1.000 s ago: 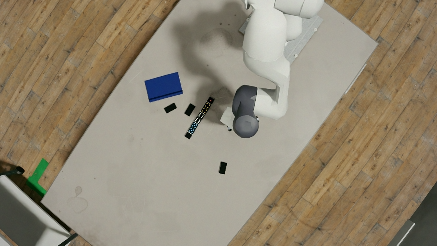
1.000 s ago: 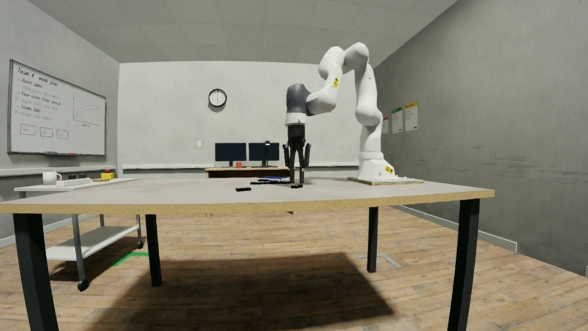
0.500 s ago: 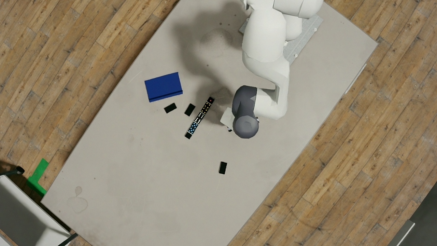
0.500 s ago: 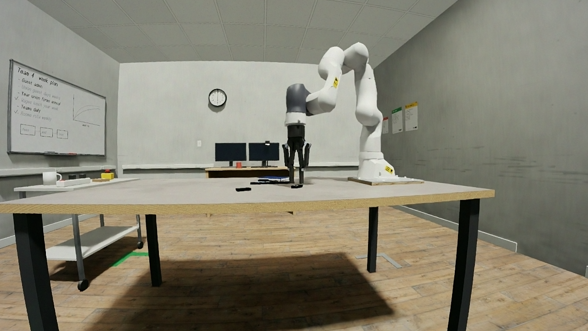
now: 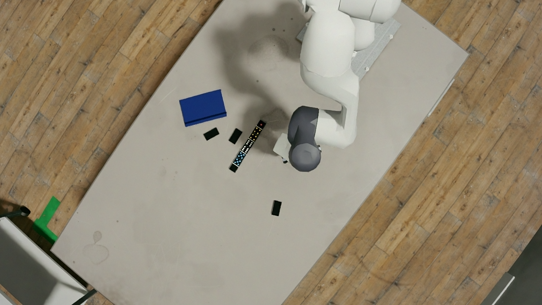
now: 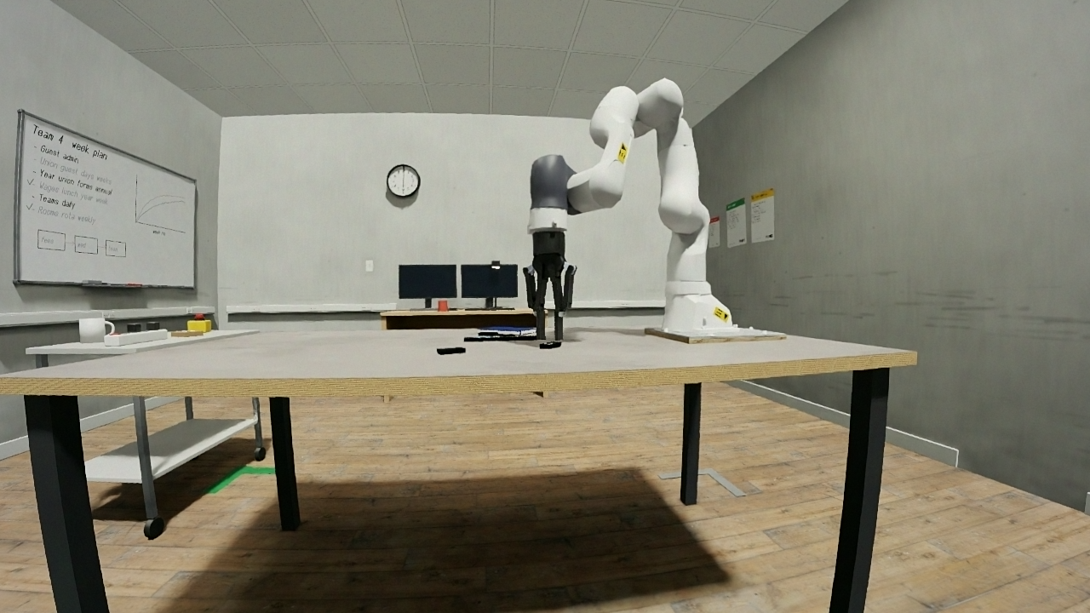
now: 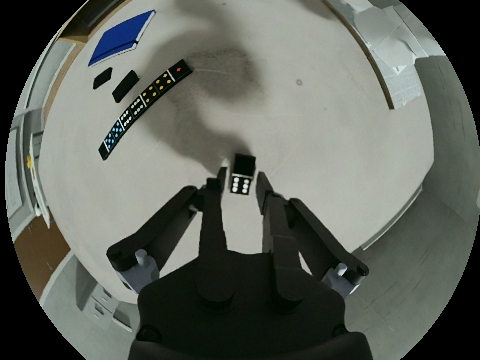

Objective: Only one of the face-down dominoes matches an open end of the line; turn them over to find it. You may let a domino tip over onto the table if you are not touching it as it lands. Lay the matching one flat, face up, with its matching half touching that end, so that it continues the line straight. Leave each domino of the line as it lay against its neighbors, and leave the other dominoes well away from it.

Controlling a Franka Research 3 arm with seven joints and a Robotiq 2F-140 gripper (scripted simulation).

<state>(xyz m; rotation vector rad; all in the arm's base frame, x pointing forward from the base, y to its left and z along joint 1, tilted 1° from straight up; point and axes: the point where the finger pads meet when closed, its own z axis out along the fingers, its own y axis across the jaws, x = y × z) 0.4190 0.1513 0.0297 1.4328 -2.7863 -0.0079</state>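
My gripper is now 50 mm above the domino. Round my hand: blue book 90 mm ahead, 400 mm to the right, 40 mm below.
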